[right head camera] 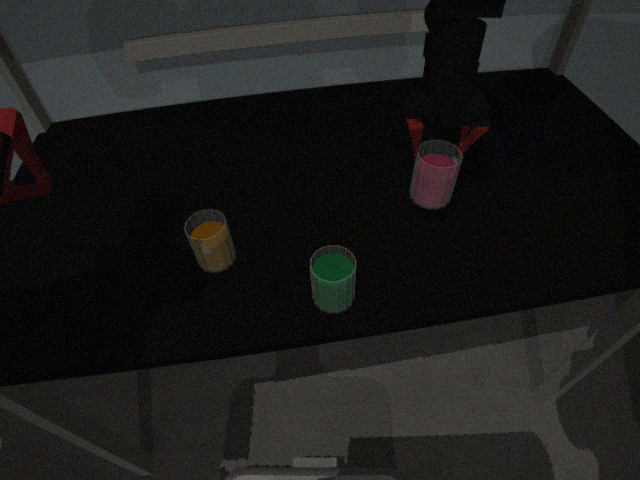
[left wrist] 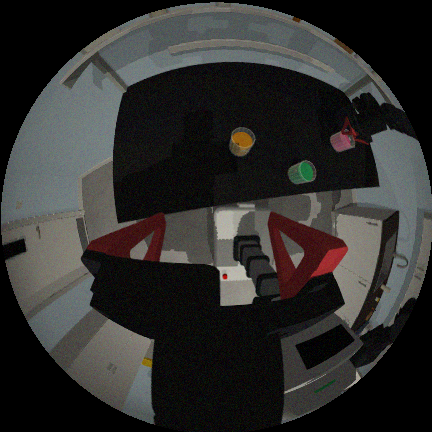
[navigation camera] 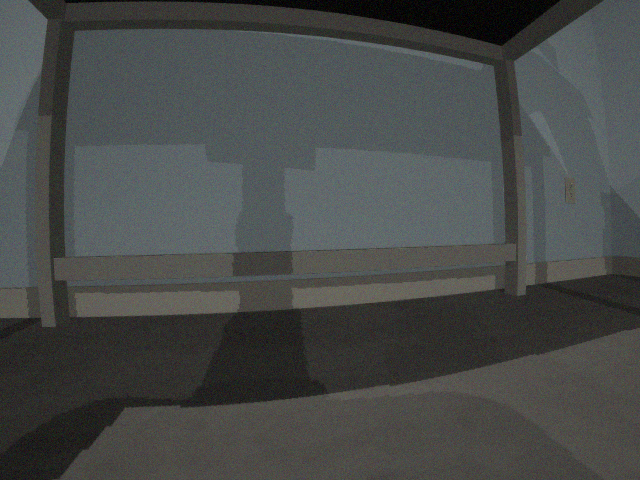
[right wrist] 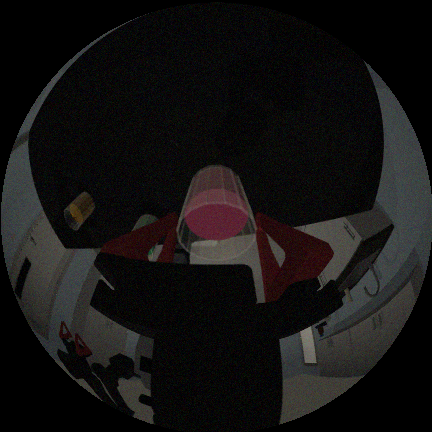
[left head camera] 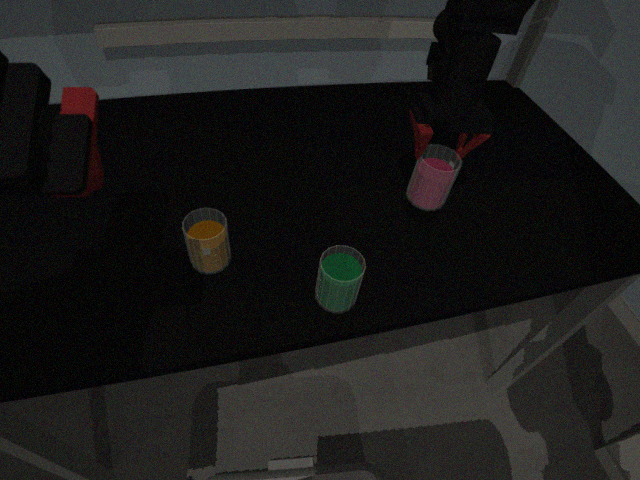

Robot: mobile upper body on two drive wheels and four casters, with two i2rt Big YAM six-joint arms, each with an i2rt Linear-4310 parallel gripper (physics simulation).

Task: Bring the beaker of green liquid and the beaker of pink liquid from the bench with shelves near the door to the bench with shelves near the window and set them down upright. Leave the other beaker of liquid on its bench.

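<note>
My right gripper is shut on the beaker of pink liquid, which is about upright a little above the black bench top. The beaker of green liquid stands upright near the bench's front edge; my right finger partly hides it in the right wrist view. The beaker of orange liquid stands upright farther left. My left gripper is open and empty, left of the beakers.
A pale rail runs low behind the bench. The navigation camera shows the bench's posts and low crossbar in front of a blue wall. A white cabinet and a grey machine show in the left wrist view.
</note>
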